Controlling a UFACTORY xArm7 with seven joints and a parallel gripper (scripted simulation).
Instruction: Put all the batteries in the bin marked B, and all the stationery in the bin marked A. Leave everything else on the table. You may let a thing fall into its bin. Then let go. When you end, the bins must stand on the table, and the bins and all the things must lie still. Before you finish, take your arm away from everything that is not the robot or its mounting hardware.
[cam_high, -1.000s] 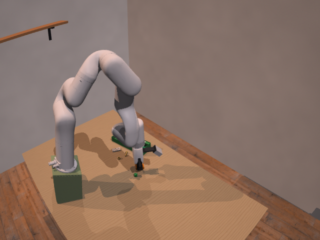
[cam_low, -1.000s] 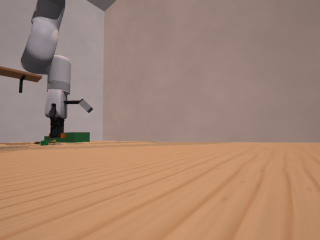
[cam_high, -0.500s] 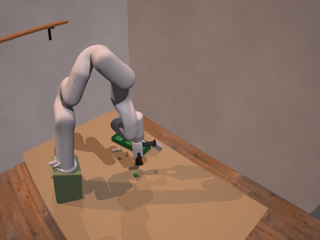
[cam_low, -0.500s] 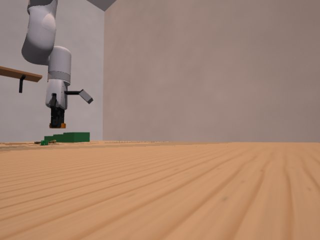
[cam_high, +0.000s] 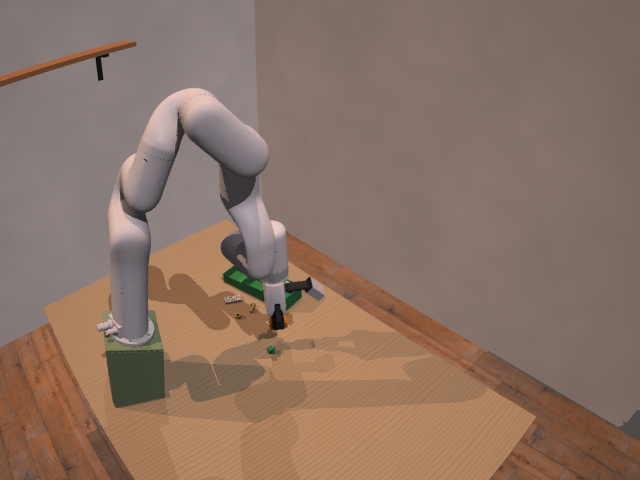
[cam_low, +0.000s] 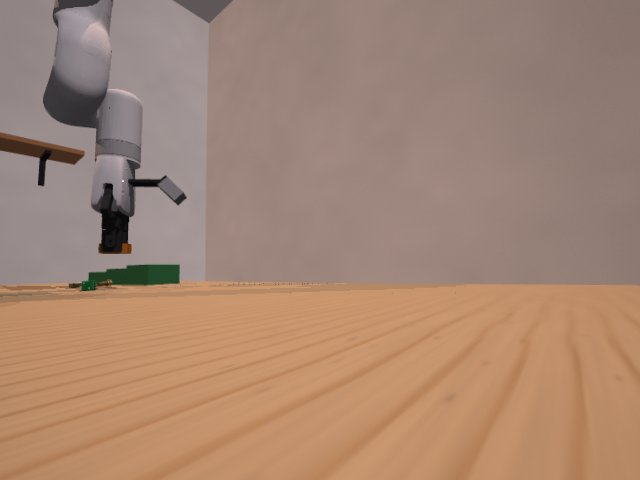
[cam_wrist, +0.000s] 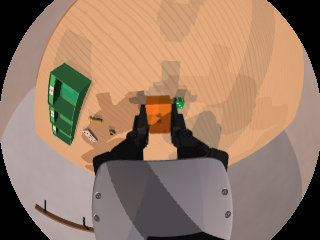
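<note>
Right now my hand is 21 cm to the right of the tray, 13 cm short of it and 6 cm above it. Also, from my hand: orange block 1 cm to the left, 1 cm below, 1 cm behind; small green piece 8 cm below, 4 cm behind, 1 cm to the right; flat green block 13 cm ahead, 12 cm to the left, 8 cm below.
</note>
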